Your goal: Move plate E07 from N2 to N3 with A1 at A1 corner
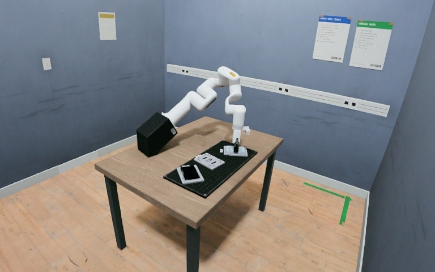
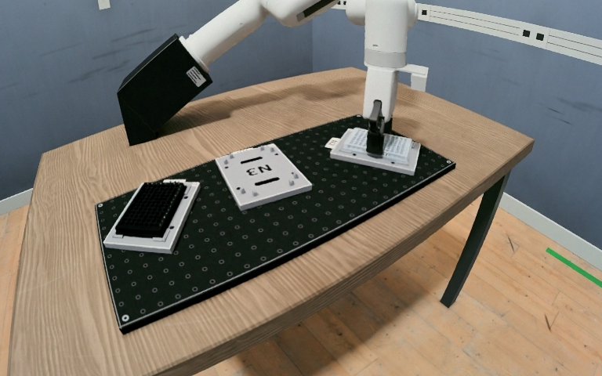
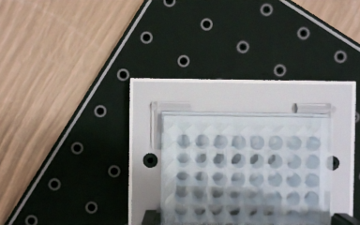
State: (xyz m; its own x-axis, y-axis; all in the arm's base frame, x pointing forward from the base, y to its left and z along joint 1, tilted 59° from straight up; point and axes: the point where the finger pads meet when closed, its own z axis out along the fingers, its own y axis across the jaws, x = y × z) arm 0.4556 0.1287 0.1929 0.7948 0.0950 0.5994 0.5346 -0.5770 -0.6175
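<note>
Now: the clear well plate 10 mm below my hand. Round my hand: black well plate (430 mm to the right, 40 mm behind, 10 mm below); nest N1 (430 mm to the right, 40 mm behind, 30 mm below).
</note>
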